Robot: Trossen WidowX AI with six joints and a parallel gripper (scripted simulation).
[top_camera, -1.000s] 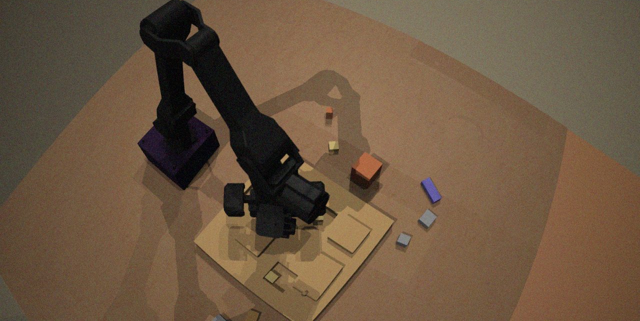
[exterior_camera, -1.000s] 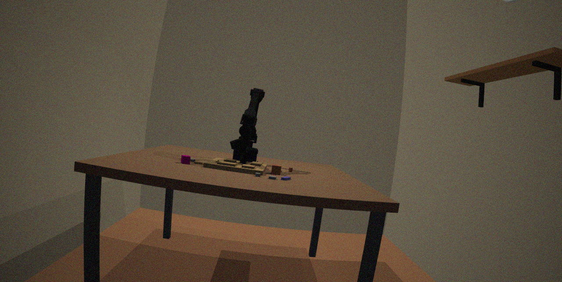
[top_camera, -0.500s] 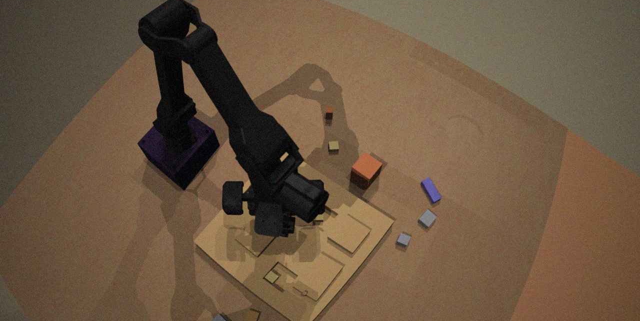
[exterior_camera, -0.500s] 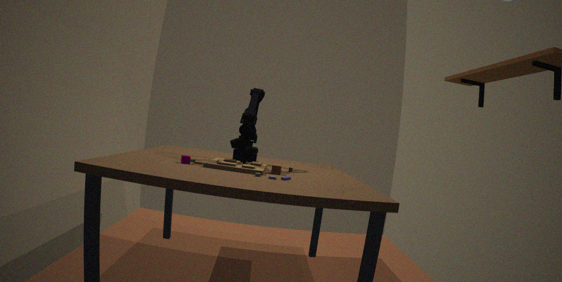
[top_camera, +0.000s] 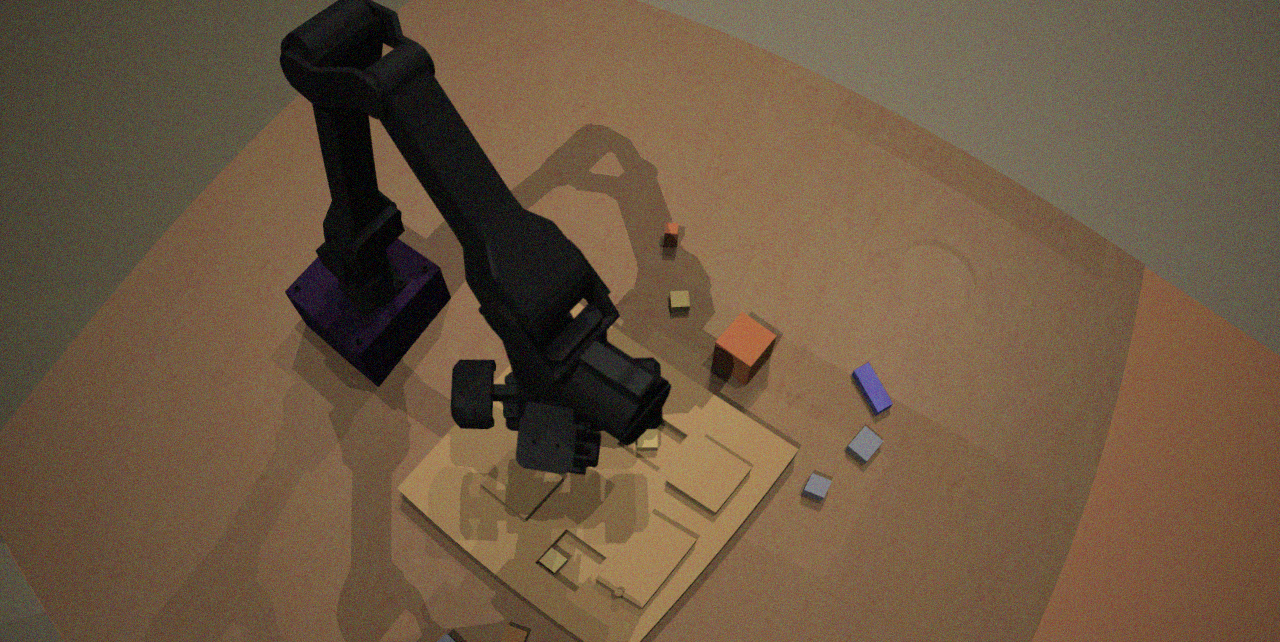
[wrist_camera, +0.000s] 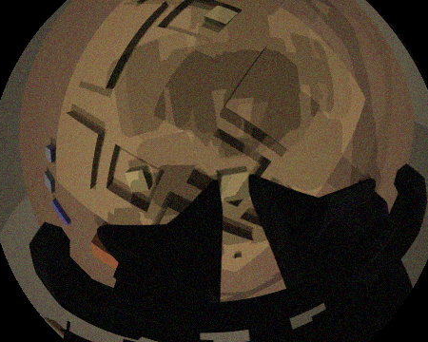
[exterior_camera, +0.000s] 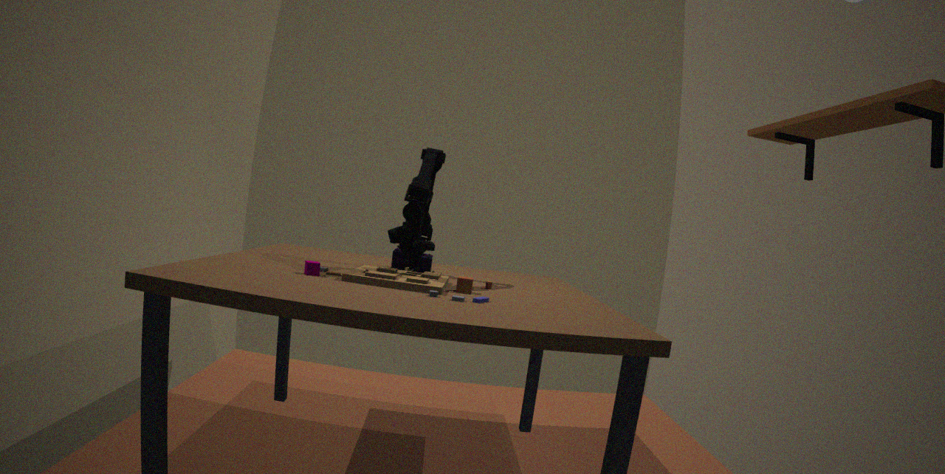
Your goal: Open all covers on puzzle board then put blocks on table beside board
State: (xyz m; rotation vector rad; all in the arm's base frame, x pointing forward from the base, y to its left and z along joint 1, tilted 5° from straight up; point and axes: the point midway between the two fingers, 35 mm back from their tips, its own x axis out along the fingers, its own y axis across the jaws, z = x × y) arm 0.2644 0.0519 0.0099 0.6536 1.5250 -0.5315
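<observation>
The small orange block lies 100 mm behind my gripper tip, 250 mm to the left of it and 30 mm below it. From my gripper tip the other things lie so: tan puzzle board 60 mm ahead, 20 mm below; then grey block 90 mm ahead, 260 mm to the right, 30 mm below; then orange cube 60 mm ahead, 200 mm to the left, 20 mm below.
</observation>
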